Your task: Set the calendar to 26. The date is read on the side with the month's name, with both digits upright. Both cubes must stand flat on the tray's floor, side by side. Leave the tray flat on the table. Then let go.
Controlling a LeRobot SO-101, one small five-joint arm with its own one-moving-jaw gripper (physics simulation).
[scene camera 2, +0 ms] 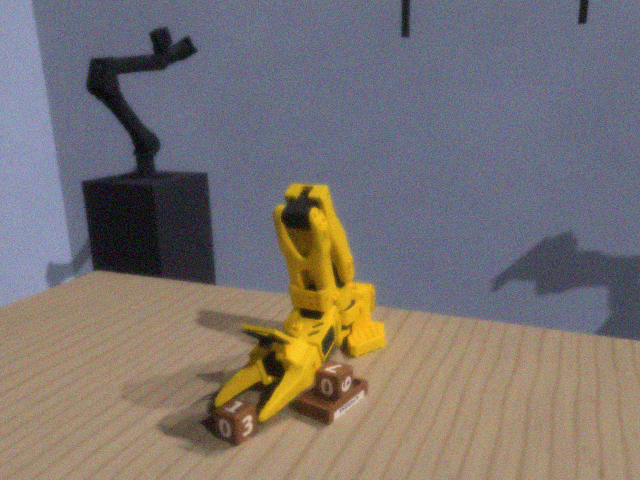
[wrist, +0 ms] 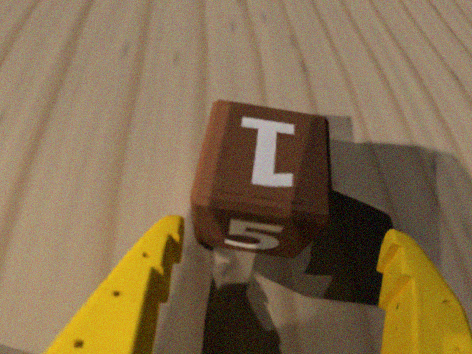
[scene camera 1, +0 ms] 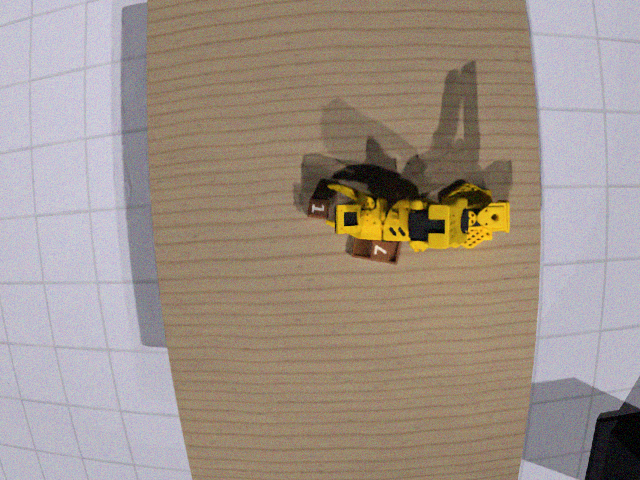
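Note:
A brown cube (scene camera 1: pixel 317 208) (scene camera 2: pixel 235 422) (wrist: pixel 265 165) appears to stand on the table just past the jaw tips. Its top shows 1; 0 and 3 show on two sides in scene camera 2, and 5 faces the wrist camera. My gripper (scene camera 1: pixel 330 205) (scene camera 2: pixel 239 411) (wrist: pixel 285 227) is open, low behind this cube, with a gap on each side. A second cube (scene camera 1: pixel 381 250) (scene camera 2: pixel 333 381) stands in the brown tray (scene camera 1: pixel 361 249) (scene camera 2: pixel 312 405), at the end nearer the arm's base. It has 7 on top, 0 on one side and a 6-like digit above the month label; its uprightness is unclear.
The tray lies on the wooden table (scene camera 1: pixel 289 361) (scene camera 2: pixel 439 413), close beside the arm. The arm partly covers the tray's edge in scene camera 1. A dark pedestal (scene camera 2: pixel 149 227) with another arm stands beyond the table.

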